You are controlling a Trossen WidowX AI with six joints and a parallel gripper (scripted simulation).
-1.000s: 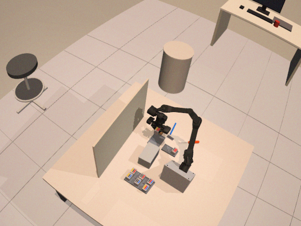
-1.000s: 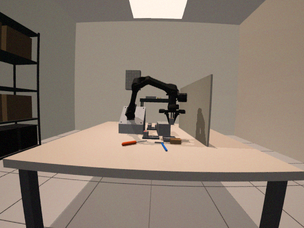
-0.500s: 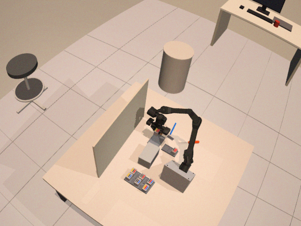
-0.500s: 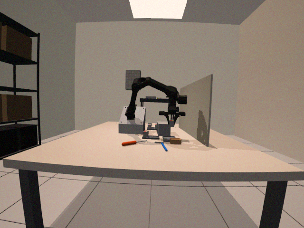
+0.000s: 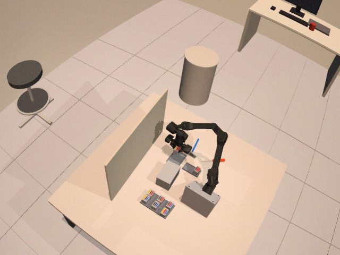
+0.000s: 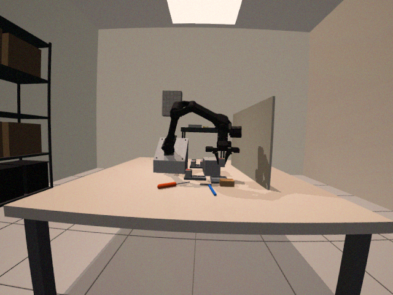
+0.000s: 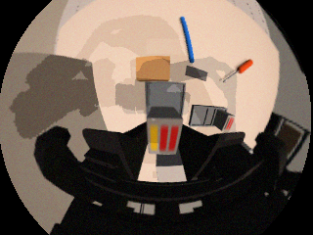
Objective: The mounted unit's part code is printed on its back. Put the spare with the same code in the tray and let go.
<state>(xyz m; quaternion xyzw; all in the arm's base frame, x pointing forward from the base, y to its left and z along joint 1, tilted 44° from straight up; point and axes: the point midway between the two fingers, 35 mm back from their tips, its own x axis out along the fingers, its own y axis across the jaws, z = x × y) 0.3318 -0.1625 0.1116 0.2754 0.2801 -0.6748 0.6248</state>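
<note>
Now: the dark grey flat tray 9 cm below my gripper tip and 1 cm behind it. From my gripper tip the other things lie so: holder 15 cm behind, 8 cm below, 2 cm to the left; then grey spare 2 cm above; then brown block 9 cm to the right, 8 cm below, 2 cm ahead.
</note>
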